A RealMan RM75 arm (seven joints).
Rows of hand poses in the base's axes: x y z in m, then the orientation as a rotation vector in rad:
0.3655, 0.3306, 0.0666, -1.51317, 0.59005, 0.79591
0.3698, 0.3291, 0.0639, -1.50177, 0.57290, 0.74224
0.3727, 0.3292, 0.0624, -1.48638, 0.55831, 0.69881
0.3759, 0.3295, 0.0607, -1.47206, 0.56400, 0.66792
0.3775, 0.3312, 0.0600, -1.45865, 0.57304, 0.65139
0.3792, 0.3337, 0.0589, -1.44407, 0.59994, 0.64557
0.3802, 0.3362, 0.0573, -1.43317, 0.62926, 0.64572
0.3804, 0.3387, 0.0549, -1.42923, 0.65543, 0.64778
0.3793, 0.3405, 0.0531, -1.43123, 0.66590, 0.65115
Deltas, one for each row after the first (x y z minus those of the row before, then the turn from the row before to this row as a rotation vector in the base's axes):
0.0043, -0.0015, -0.0027, 0.01401, -0.04242, -0.02944
0.0029, 0.0001, -0.0015, 0.01658, -0.03392, -0.02578
0.0032, 0.0003, -0.0017, 0.00829, -0.01382, -0.02793
0.0016, 0.0017, -0.0007, 0.00717, -0.00282, -0.02017
0.0017, 0.0025, -0.0011, 0.00230, 0.01537, -0.02289
0.0010, 0.0025, -0.0016, -0.00149, 0.02025, -0.01882
0.0002, 0.0025, -0.0024, -0.00638, 0.01861, -0.01326
-0.0011, 0.0018, -0.0018, -0.00541, 0.00860, -0.00225

